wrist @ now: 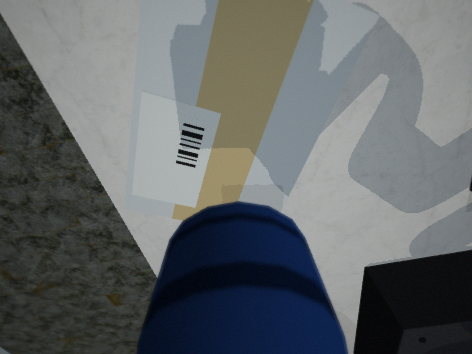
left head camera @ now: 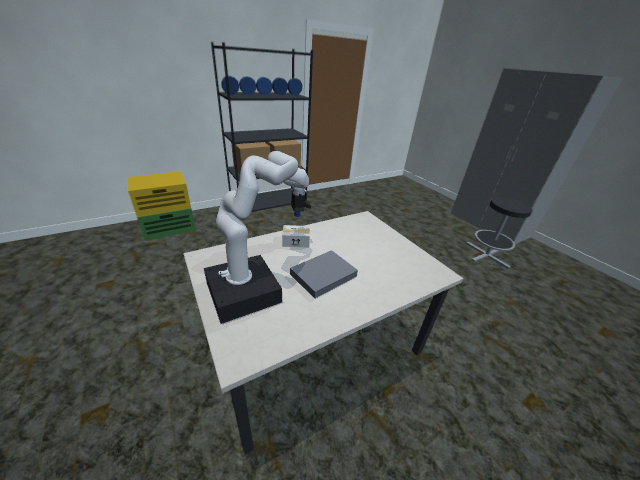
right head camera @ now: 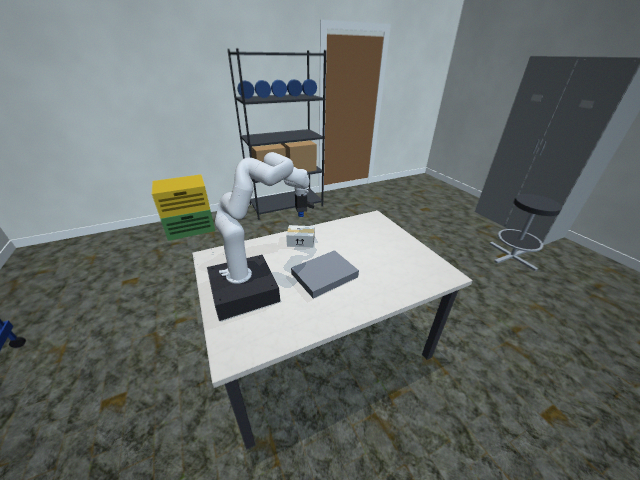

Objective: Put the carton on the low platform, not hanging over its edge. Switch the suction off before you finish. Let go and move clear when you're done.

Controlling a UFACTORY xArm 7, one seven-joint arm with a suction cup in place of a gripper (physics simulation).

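Pixels of known places: hand, its tool point: (wrist: pixel 237 259) (left head camera: pixel 297 215) (right head camera: pixel 301 215); arm's base, origin of its link: (left head camera: pixel 239 276) (right head camera: pixel 239 275).
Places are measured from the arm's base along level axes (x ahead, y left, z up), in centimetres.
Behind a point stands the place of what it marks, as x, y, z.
Observation:
The white carton (left head camera: pixel 295 238) @(37.0, 32.2, -3.4) (right head camera: pixel 300 238) @(37.6, 31.9, -3.3) (wrist: pixel 245 85) @(41.8, 36.9, -1.3), with a tan tape strip and arrow marks, stands upright near the table's far edge. The low grey platform (left head camera: pixel 323 271) @(44.6, -0.7, -5.2) (right head camera: pixel 324 271) @(45.0, -0.7, -5.3) lies flat on the table, nearer the cameras and a little right of the carton, apart from it. My suction cup (left head camera: pixel 297 213) (right head camera: pixel 300 213) (wrist: pixel 242 240), blue, hangs above the carton with a gap and holds nothing. In the wrist view, the cup's tip overlaps the taped end of the carton near its barcode label; the platform does not show there.
The black robot base (left head camera: pixel 242 289) @(0.7, -9.8, 0.1) (right head camera: pixel 242 286) @(1.6, -8.8, 0.1) (wrist: pixel 425 295) @(14.0, 11.2, -4.3) stands on the table (left head camera: pixel 382 242) @(96.4, 23.9, -10.0) (right head camera: pixel 392 242) @(98.5, 23.6, -10.1), left of the platform. The table's far edge runs close behind the carton. A shelf rack (left head camera: pixel 266 135) (right head camera: pixel 281 137) stands beyond the table.

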